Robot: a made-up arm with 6 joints. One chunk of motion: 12 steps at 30 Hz.
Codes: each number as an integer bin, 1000 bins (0 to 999) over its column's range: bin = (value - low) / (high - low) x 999, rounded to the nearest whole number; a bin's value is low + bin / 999 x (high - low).
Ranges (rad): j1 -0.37..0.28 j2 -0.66..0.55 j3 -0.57..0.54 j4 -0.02..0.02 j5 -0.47..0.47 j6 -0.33..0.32
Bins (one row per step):
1: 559 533 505 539 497 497
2: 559 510 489 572 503 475
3: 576 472 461 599 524 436
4: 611 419 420 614 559 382
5: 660 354 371 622 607 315
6: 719 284 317 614 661 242
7: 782 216 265 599 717 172
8: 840 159 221 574 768 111
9: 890 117 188 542 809 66
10: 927 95 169 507 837 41
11: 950 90 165 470 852 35
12: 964 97 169 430 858 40
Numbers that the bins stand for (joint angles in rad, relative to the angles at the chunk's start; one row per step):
1: -0.0063 -0.0144 -0.0089 0.0016 -0.0024 -0.0066
2: -0.0063 -0.0423 -0.0267 0.0029 0.0033 -0.0209
3: 0.0048 -0.0883 -0.0578 0.0040 0.0231 -0.0463
4: 0.0275 -0.1525 -0.1033 0.0046 0.0560 -0.0815
5: 0.0594 -0.2312 -0.1578 0.0049 0.1012 -0.1250
6: 0.0978 -0.3160 -0.2178 0.0046 0.1520 -0.1725
7: 0.1388 -0.3984 -0.2756 0.0040 0.2047 -0.2181
8: 0.1765 -0.4674 -0.3244 0.0030 0.2526 -0.2578
9: 0.2091 -0.5183 -0.3611 0.0017 0.2912 -0.2871
10: 0.2332 -0.5449 -0.3822 0.0003 0.3176 -0.3033
11: 0.2481 -0.5510 -0.3867 -0.0012 0.3317 -0.3072
12: 0.2572 -0.5425 -0.3822 -0.0028 0.3373 -0.3040

